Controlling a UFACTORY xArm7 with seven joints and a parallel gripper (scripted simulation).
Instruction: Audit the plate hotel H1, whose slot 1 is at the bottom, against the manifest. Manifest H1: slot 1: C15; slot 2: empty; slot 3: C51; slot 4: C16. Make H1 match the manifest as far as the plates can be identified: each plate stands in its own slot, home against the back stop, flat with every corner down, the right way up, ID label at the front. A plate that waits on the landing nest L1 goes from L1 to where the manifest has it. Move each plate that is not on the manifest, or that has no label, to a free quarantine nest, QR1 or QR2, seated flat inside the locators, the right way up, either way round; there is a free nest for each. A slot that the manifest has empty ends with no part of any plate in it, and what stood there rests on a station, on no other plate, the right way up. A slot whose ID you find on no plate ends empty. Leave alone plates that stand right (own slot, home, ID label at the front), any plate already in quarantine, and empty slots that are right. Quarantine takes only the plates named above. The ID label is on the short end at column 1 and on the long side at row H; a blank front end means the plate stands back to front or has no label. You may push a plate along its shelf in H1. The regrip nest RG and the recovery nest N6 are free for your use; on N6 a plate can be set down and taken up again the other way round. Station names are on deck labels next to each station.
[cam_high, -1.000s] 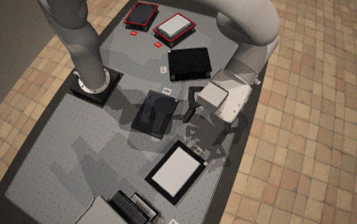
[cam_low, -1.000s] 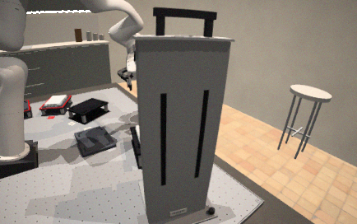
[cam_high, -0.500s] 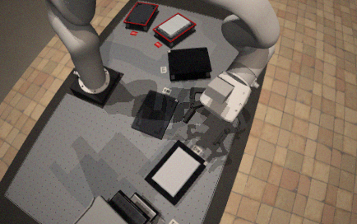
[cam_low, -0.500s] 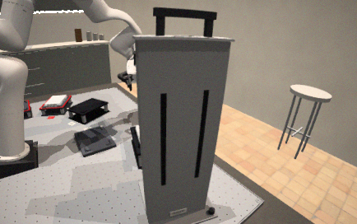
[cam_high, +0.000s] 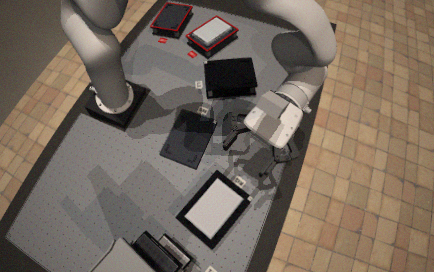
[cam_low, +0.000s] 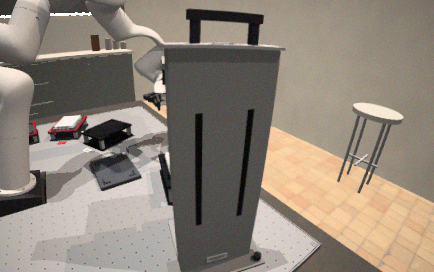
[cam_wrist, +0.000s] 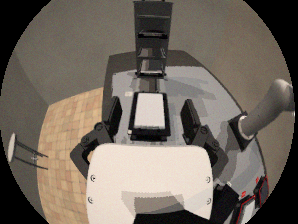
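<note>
Now: the white plate 4 cm behind my hand, 10 cm to the right of it and 14 cm below it. From my hand the other things lie so: H1 deck label 26 cm to the right, 21 cm below; then tall grey tower 14 cm behind, 34 cm to the right, 1 cm below.
</note>
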